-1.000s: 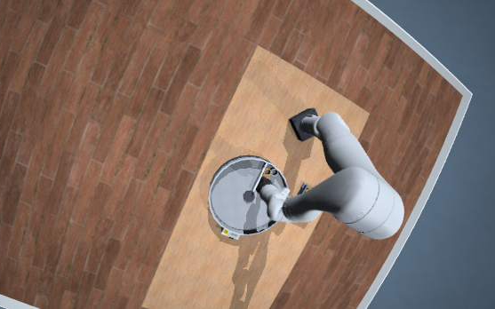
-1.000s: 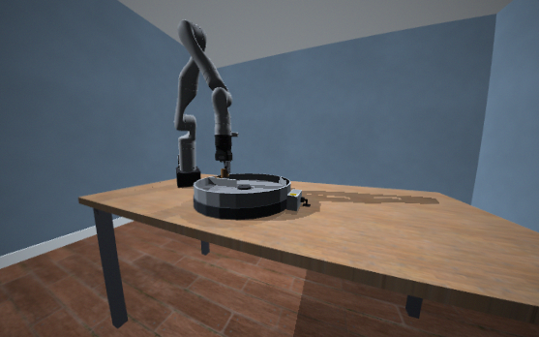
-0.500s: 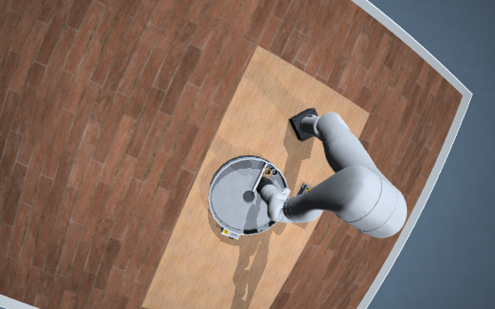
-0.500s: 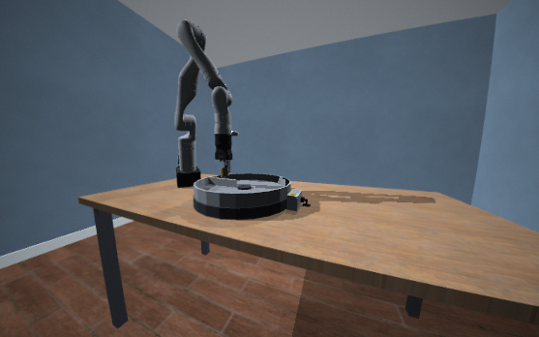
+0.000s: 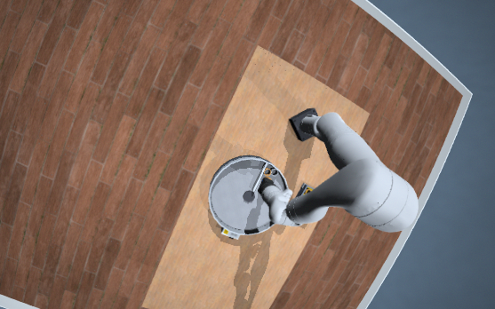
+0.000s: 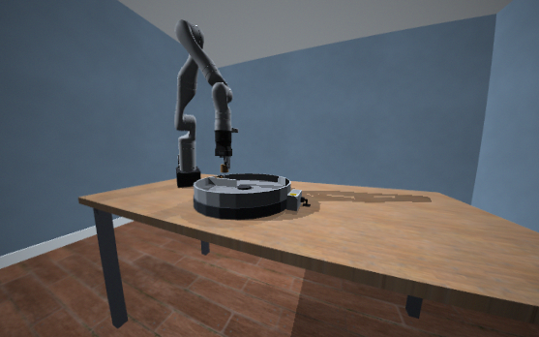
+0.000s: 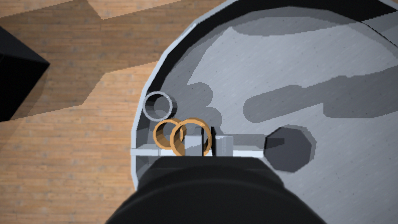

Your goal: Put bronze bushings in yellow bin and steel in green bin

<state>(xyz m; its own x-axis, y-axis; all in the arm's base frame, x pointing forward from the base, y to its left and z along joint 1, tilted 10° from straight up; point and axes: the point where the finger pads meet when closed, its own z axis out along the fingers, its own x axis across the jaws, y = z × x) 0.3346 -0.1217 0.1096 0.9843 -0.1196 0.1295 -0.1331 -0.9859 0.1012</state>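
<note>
Right now my hand is 32 cm to the right of the bin, 13 cm above it and 7 cm short of it. Also, from my hand: turntable: 11 cm ahead, 10 cm below, 4 cm to the right.
</note>
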